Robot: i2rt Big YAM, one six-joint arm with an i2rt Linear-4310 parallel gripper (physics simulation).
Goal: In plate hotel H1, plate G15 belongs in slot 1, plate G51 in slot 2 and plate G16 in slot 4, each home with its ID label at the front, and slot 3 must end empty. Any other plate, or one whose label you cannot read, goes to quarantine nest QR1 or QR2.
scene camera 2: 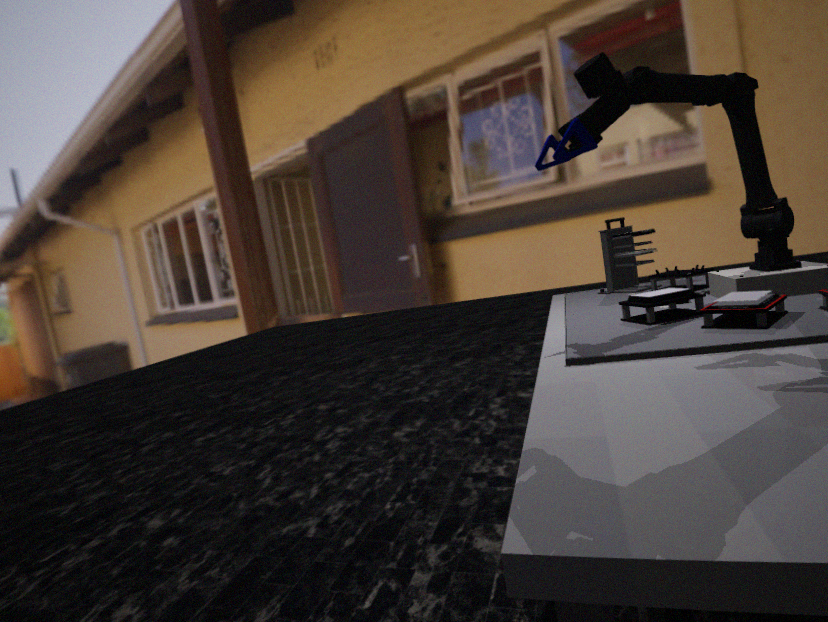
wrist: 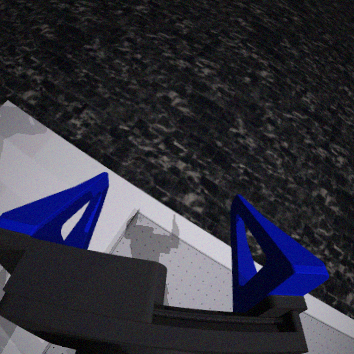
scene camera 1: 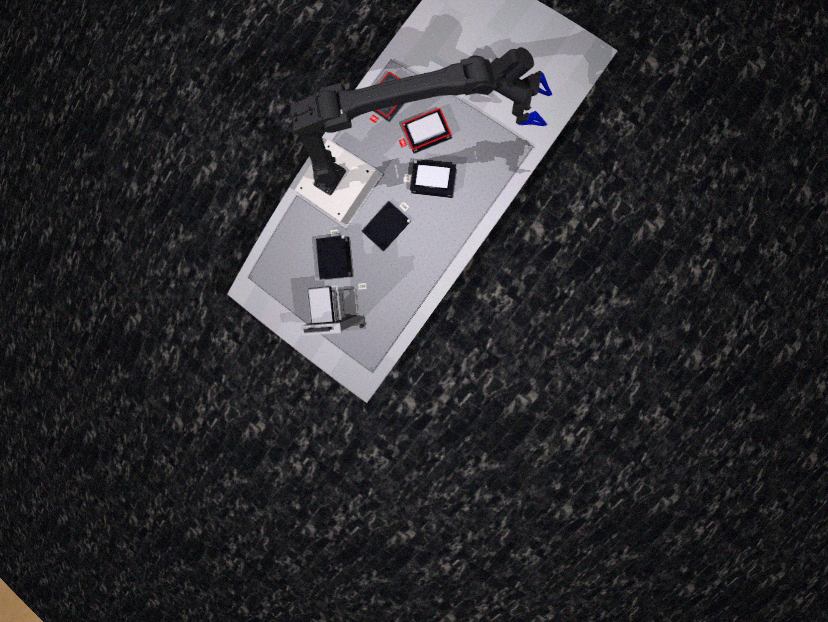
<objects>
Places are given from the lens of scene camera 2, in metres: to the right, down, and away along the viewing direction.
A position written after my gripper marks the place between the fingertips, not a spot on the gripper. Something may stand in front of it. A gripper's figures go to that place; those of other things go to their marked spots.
my gripper (scene camera 2: 545, 164): 0.27, -0.30, 0.89
perforated mat (scene camera 2: 593, 322): 0.49, 0.03, 1.21
</objects>
